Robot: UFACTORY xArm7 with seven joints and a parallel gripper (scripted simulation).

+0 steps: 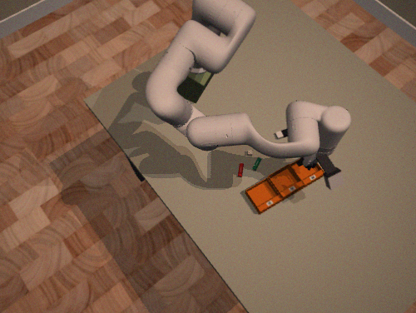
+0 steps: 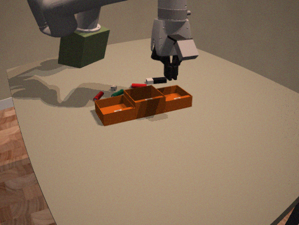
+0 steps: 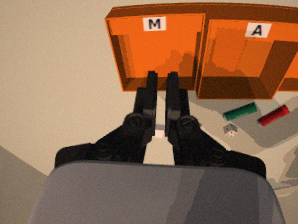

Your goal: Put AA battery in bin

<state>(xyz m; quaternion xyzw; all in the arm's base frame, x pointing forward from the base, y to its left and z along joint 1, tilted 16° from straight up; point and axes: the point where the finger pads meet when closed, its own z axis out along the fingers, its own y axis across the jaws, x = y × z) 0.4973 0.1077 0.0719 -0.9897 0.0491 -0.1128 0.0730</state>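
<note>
Now: the red battery 140 mm behind my hand, 90 mm below it and 30 mm to the right of it. The rest, counted from my hand: small white die: 160 mm behind, 110 mm to the right, 90 mm below; then green battery: 110 mm to the right, 110 mm behind, 90 mm below; then black-and-white block: 160 mm behind, 90 mm below, 30 mm to the left.
</note>
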